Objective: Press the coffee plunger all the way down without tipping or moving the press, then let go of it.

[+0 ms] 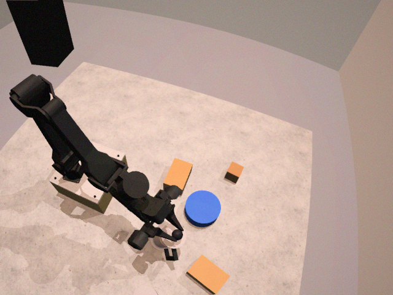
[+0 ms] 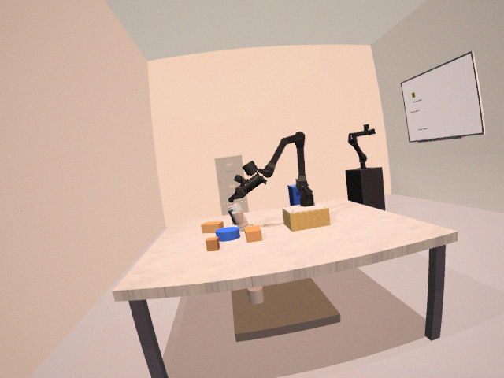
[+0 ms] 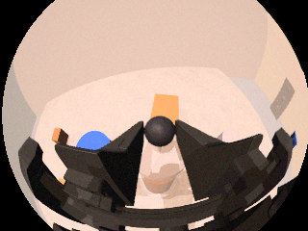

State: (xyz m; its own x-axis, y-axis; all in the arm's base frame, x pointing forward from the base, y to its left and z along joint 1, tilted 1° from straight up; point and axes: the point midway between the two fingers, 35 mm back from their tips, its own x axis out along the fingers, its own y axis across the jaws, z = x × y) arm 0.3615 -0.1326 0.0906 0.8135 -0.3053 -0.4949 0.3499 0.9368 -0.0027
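My gripper tip is now 9 cm above the coffee press and 2 cm past it. From my gripper tip the other things lie so: orange cube 32 cm to the left, 16 cm ahead, 15 cm below; then blue disc 15 cm to the left, 15 cm below, 6 cm ahead.
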